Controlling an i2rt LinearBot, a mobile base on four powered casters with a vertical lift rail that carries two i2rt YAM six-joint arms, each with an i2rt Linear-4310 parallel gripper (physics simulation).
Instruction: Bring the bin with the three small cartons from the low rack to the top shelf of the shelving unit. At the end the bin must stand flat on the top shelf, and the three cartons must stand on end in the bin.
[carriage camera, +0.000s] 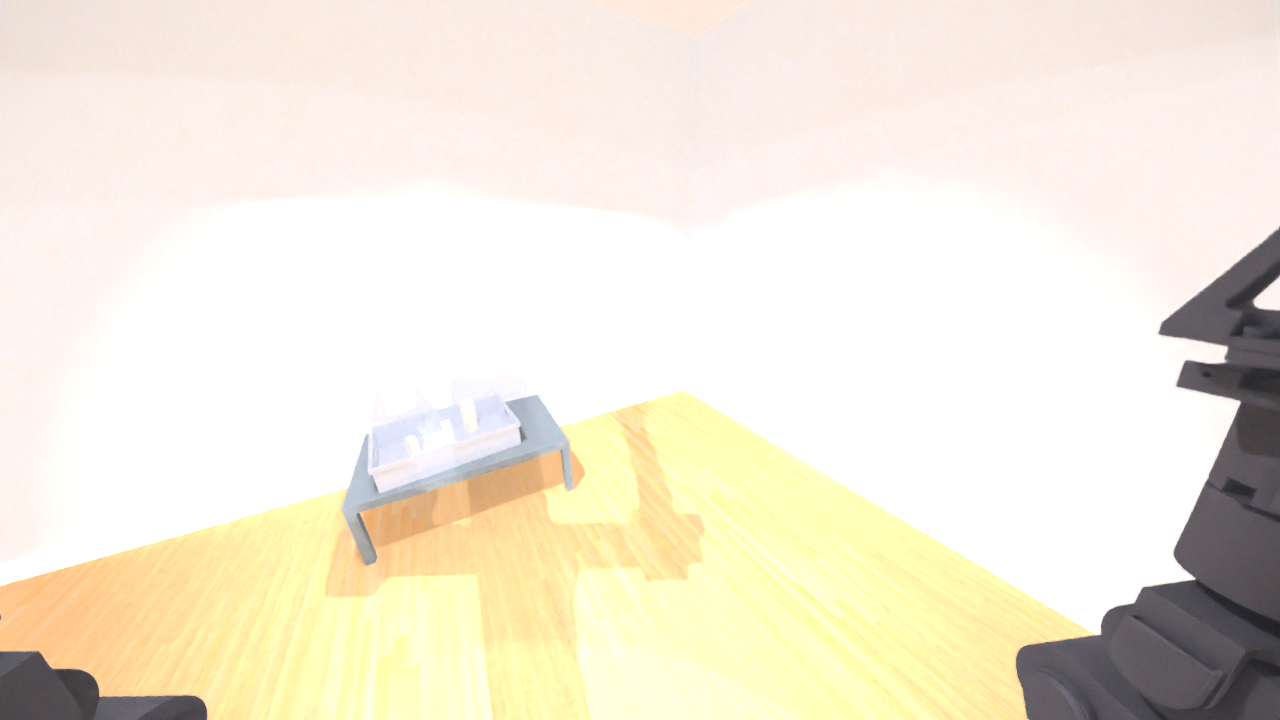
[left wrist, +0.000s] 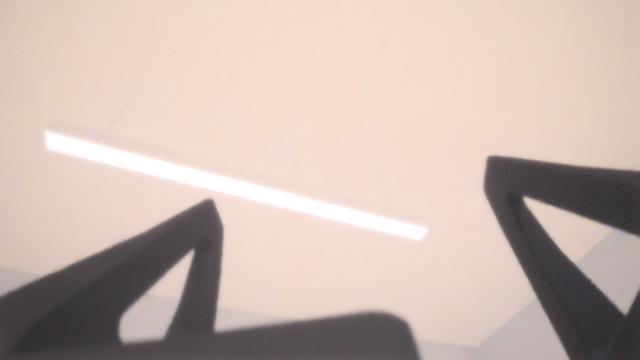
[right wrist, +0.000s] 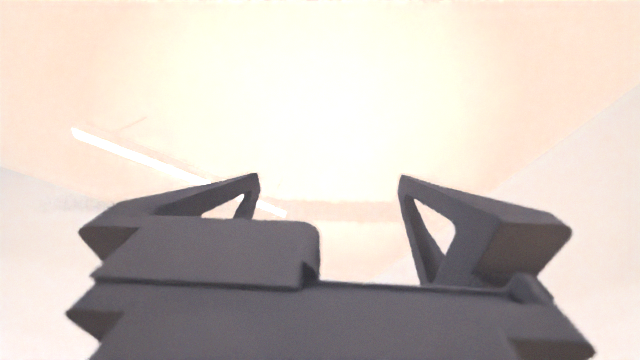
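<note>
There is my left gripper (left wrist: 350, 193), and there is my right gripper (right wrist: 327, 181). I also see a low grey rack (carriage camera: 540, 434) and a pale grey bin (carriage camera: 392, 467). The bin is out of frame in the left wrist view, and the bin is out of frame in the right wrist view too.
</note>
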